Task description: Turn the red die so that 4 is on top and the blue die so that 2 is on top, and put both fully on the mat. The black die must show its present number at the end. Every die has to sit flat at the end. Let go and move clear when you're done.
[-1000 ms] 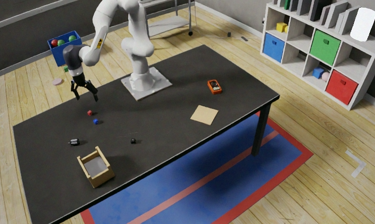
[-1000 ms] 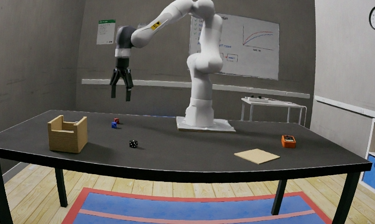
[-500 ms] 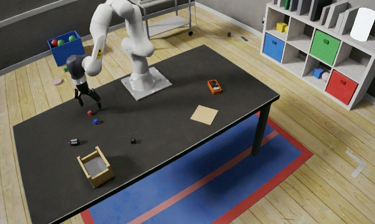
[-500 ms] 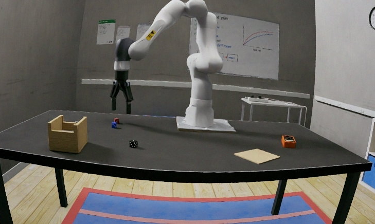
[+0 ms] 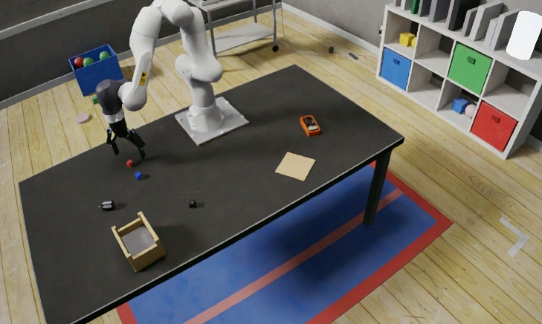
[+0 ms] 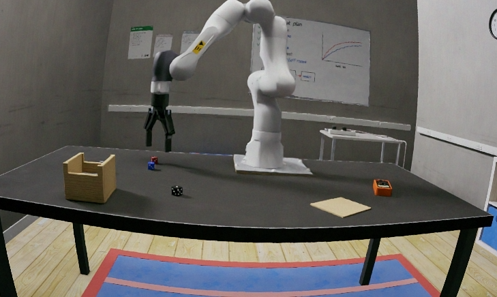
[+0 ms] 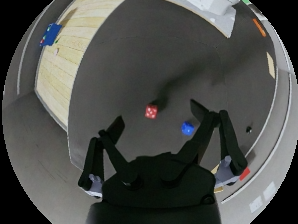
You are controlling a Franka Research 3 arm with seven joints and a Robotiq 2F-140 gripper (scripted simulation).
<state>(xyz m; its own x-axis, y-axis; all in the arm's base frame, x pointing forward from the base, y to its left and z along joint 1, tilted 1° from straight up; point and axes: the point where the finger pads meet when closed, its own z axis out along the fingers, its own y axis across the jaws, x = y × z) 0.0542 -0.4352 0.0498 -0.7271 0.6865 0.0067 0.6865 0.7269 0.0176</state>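
Now: the red die 20 mm to the right of my hand and 60 mm below it. From my hand the other things lie so: dark object (200 mm ahead, 190 mm to the right, 50 mm below); black die (400 mm ahead, 150 mm to the left, 60 mm below); blue die (110 mm ahead, 60 mm below).
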